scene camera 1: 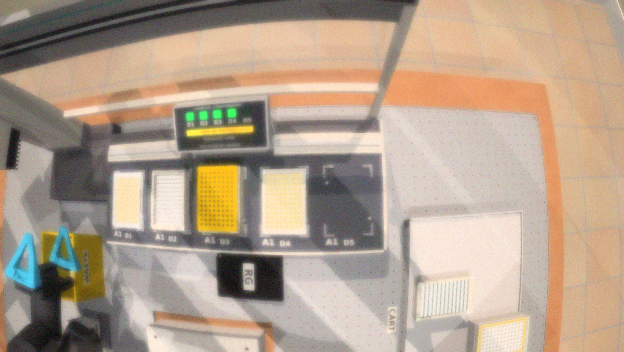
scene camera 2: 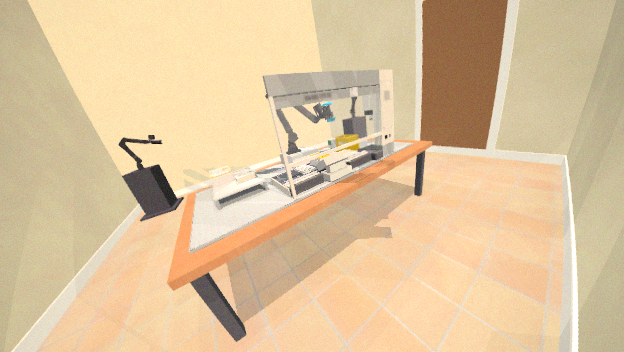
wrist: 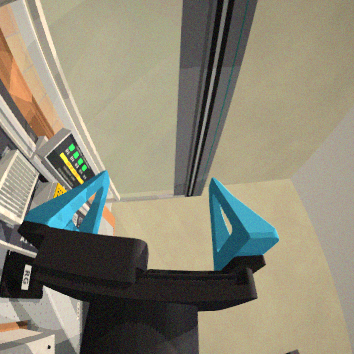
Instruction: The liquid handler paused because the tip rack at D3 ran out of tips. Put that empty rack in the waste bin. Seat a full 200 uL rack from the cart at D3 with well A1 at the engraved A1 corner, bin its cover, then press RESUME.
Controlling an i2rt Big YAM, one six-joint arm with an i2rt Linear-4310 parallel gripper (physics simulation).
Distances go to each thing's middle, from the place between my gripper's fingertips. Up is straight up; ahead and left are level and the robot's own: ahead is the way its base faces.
The yellow waste bin [scene camera 1: 89, 282] is 300 mm below my hand, 170 mm to the left of it and 110 mm behind it. Also, from my hand: enclosure post [scene camera 1: 405, 21] (500 mm to the right, 350 mm ahead, 130 mm below); then resume button box [scene camera 1: 99, 322] (310 mm below, 290 mm behind, 130 mm to the left); then black RG block [scene camera 1: 245, 276] (360 mm below, 290 mm to the right, 40 mm behind).
